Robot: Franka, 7 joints.
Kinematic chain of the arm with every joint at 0, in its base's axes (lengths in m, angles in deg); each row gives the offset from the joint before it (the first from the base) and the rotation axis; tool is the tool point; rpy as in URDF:
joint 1: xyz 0 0 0.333 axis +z
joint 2: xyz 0 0 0 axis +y
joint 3: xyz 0 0 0.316 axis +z
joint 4: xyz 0.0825 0 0 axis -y
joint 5: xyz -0.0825 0 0.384 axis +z
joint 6: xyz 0 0 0 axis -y
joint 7: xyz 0.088 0 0 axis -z
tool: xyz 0 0 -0.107 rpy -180 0 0
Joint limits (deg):
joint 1: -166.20..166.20
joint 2: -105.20..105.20
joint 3: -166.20..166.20
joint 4: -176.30..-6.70
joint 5: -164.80..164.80
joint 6: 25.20..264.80
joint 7: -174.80..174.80
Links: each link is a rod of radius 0.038 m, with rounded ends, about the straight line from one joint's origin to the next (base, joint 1, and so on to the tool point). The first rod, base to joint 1, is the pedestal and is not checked.
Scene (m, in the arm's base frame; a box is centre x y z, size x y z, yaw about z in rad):
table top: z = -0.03
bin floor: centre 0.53 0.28 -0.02 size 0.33 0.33 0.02 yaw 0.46
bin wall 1: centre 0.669 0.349 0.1 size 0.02 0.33 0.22 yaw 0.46
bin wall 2: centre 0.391 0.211 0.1 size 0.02 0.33 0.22 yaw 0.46
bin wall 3: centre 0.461 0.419 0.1 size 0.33 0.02 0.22 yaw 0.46
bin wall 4: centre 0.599 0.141 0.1 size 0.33 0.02 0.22 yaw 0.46
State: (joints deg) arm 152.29 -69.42 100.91 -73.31 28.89 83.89 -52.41
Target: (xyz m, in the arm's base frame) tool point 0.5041 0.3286 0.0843
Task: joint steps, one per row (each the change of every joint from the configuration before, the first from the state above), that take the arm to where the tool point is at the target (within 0.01 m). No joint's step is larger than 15 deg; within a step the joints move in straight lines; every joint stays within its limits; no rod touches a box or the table.
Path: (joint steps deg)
1: -14.46 11.31 -13.40 -3.37 -1.70 1.75 0.00
2: -14.47 11.31 -13.40 -3.38 -1.71 1.76 0.00
3: -14.46 11.31 -13.39 -3.37 -1.70 1.75 0.00
4: -14.46 11.31 -13.40 -3.38 -1.71 1.75 0.00
5: -14.47 11.31 -13.40 -3.37 -1.70 1.76 0.00
6: -14.46 11.31 -13.40 -3.38 -1.71 1.75 0.00
7: -14.47 11.31 -13.40 -3.37 -1.70 1.75 0.00
8: -14.46 11.31 -13.39 -3.38 -1.71 1.76 0.00
9: 0.02 13.89 0.32 2.91 0.39 5.30 0.00
10: 0.02 13.90 0.32 2.91 0.39 5.31 0.00

